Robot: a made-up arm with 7 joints.
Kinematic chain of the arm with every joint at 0, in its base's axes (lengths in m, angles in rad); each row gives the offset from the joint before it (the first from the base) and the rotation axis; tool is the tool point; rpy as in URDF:
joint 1: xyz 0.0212 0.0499 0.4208 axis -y
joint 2: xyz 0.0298 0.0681 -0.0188 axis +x
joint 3: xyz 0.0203 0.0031 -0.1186 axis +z
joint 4: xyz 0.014 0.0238 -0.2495 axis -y
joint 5: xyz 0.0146 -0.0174 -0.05 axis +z
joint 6: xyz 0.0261 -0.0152 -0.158 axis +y
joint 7: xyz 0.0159 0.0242 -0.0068 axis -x
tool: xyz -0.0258 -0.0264 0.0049 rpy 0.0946 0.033 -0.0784
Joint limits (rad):
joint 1: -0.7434..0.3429
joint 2: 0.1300..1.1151
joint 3: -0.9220..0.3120
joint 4: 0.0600..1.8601
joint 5: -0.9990..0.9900
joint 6: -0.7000..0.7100
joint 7: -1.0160..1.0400
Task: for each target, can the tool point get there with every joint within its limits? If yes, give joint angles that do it. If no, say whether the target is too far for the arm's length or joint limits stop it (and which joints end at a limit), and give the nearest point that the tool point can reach.
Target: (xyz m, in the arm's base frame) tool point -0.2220 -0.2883 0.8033
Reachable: no: joint limits stop it (at a limit: joint 1, joint 2, joint 3, joint 4, joint 6, joint 7) | nearest point -0.0606 -0.0381 0.0801 | short by 0.782 m
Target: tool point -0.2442 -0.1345 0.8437
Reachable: no: joint limits stop it (at a limit: joint 1, joint 2, joint 3, joint 4, joint 6, joint 7) | nearest point -0.0835 0.0031 0.0873 | short by 0.785 m
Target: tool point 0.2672 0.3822 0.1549
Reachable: yes | joints -0.0451 0.9119 -0.0814 1.5458 -0.7813 -0.0319 0.6761
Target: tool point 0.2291 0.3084 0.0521
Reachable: yes | joints -0.0657 0.8441 -0.5892 1.4276 0.2119 -0.2463 0.2914
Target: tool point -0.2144 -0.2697 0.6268
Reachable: no: joint limits stop it (at a limit: joint 1, joint 2, joint 3, joint 4, joint 6, joint 7) | nearest point -0.0627 -0.0393 0.0791 | short by 0.613 m
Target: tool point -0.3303 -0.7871 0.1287
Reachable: no: too far | nearest point -0.1134 -0.0479 0.0113 | short by 0.779 m
